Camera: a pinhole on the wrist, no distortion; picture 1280 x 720 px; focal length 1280.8 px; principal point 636.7 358.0 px. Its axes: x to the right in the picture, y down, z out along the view. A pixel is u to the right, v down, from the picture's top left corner.
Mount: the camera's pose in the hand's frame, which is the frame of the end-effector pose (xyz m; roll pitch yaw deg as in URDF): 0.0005 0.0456 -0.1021 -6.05 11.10 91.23
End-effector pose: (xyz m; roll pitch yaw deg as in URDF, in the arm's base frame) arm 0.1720 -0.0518 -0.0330 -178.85 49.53 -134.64
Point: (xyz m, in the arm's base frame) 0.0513 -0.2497 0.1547
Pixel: behind the camera
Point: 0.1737 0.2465 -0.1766
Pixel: 965 311
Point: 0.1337 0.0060 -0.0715
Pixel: 597 32
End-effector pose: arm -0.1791 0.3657 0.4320 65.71 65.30 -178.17
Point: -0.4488 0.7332 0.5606
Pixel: 529 241
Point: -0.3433 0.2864 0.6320
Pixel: outside the picture
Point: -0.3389 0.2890 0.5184
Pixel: outside the picture
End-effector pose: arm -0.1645 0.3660 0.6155 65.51 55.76 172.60
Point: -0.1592 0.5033 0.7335
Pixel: 238 684
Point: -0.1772 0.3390 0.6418
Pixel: 183 493
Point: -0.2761 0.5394 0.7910
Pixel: 692 479
